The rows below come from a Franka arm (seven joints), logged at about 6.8 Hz.
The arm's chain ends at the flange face. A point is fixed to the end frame.
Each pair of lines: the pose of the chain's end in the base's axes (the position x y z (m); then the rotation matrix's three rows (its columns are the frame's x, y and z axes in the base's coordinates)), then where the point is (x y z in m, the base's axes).
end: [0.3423 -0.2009 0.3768], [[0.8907 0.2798 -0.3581], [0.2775 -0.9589 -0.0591], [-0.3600 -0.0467 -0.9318]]
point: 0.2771 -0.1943 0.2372
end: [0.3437 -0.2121 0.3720], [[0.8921 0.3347 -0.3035], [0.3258 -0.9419 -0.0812], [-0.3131 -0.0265 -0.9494]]
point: 0.2859 -0.2095 0.2291
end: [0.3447 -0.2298 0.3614], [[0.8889 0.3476 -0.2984], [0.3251 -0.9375 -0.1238], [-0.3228 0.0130 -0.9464]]
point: 0.2875 -0.2338 0.2183
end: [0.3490 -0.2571 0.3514], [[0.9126 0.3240 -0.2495], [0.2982 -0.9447 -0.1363], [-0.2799 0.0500 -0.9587]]
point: 0.2995 -0.2627 0.2055
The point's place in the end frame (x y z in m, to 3 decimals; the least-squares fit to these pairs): -0.006 -0.018 0.153
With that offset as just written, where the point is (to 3 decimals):
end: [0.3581 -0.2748 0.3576], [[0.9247 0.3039 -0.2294], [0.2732 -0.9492 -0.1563], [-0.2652 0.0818 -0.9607]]
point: 0.312 -0.283 0.211
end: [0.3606 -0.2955 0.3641], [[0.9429 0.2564 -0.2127], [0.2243 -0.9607 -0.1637], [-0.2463 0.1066 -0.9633]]
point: 0.318 -0.305 0.216
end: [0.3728 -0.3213 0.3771], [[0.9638 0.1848 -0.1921], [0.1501 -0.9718 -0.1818], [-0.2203 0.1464 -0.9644]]
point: 0.334 -0.333 0.228
